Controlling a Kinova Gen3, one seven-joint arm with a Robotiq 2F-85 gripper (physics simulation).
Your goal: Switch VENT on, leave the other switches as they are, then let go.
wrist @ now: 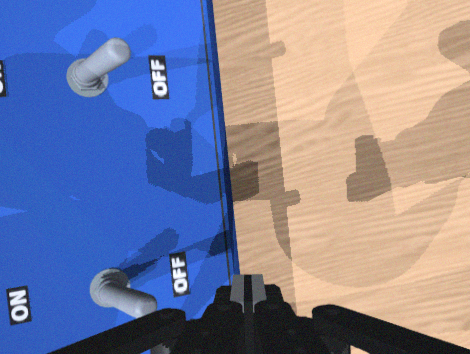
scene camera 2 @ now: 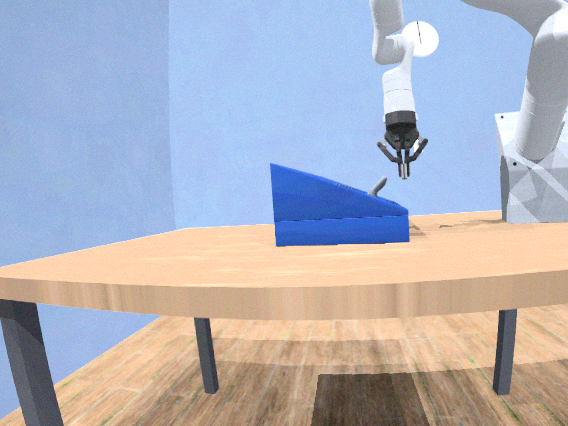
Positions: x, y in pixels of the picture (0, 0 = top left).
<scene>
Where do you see a blue switch box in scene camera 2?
At 308, 209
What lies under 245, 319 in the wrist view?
The gripper.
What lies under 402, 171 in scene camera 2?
The gripper.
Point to a blue switch box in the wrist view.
126, 179
</scene>
